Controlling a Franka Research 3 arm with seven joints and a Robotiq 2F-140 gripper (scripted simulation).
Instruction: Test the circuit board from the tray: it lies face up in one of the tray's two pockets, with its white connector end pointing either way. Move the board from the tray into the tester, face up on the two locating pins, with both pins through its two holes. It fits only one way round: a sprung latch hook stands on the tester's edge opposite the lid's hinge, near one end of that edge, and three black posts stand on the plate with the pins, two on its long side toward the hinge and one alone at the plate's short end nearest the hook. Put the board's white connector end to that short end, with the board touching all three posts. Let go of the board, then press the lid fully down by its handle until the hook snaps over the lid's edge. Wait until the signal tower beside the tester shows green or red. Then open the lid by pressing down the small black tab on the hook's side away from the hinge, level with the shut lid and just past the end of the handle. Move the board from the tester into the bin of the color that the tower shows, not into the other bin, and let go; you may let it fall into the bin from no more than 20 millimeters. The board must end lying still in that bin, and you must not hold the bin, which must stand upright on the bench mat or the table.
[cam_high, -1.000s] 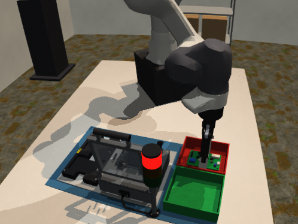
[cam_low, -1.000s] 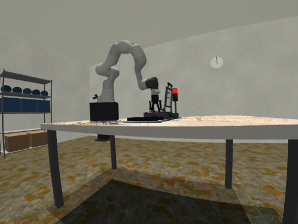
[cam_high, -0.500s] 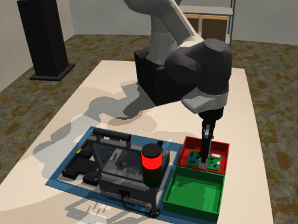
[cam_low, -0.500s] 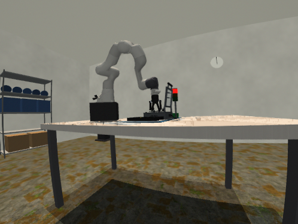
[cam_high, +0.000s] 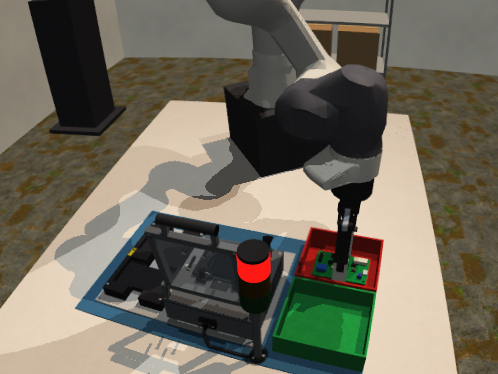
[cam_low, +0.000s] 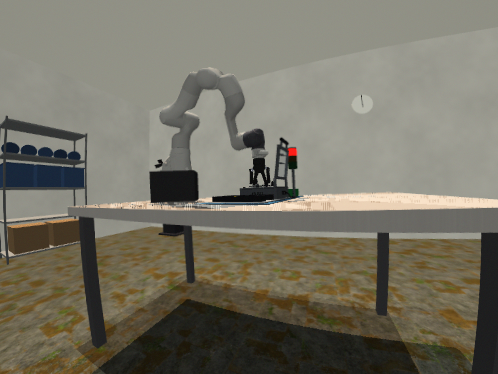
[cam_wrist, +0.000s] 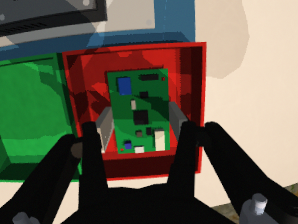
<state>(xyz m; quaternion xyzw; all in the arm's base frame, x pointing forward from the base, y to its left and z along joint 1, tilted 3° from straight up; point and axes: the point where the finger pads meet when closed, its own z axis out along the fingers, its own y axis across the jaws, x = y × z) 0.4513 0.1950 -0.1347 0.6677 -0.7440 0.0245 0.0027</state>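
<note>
The red bin is 3 cm below my hand. Round my hand: green bin 15 cm ahead, 2 cm to the right, 3 cm below; tester plate 9 cm ahead, 21 cm to the right, 3 cm above; green circuit board 2 cm below.
</note>
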